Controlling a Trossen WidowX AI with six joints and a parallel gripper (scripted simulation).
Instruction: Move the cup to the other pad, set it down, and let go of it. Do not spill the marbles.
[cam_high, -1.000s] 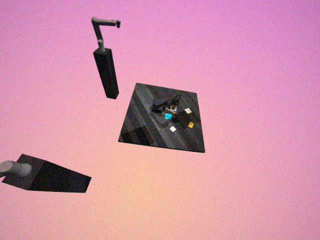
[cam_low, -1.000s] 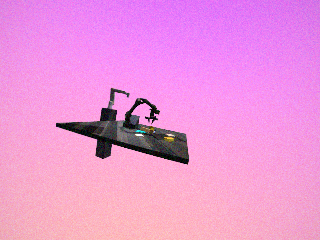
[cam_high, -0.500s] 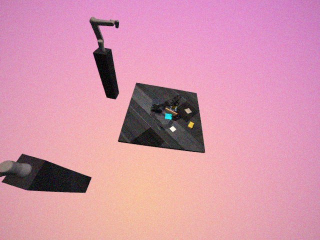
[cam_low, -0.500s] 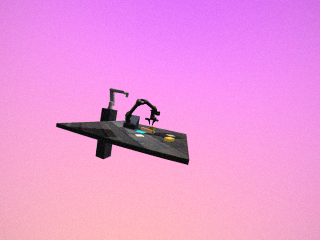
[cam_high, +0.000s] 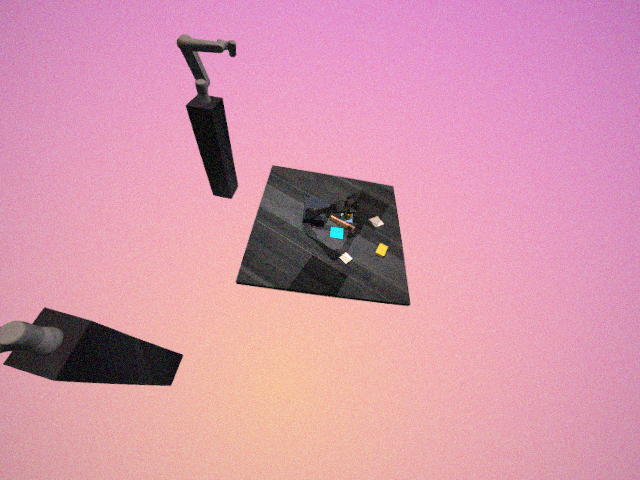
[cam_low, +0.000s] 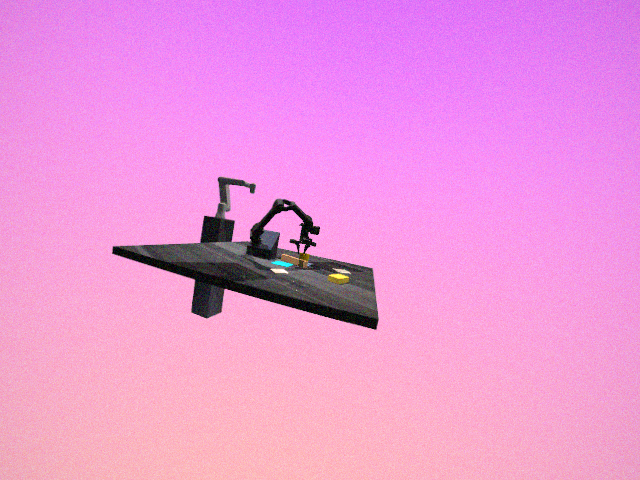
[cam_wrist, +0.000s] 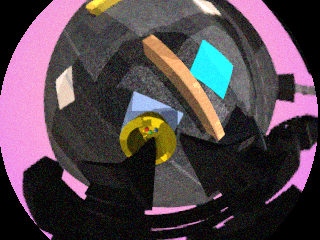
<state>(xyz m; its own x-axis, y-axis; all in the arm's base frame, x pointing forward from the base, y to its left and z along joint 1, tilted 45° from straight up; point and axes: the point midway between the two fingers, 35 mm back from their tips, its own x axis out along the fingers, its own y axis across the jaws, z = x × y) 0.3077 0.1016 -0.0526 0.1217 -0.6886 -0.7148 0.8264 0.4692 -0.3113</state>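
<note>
Now: gripper tip 20 mm short of the cup, 10 mm to the right of it and 30 mm above it. The rest, counted from my gripper tip: cyan pad 50 mm behind, 180 mm to the right, 70 mm below; pale blue patch 20 mm ahead, 20 mm to the left, 70 mm below; brown block 10 mm behind, 80 mm to the right, 50 mm below.
</note>
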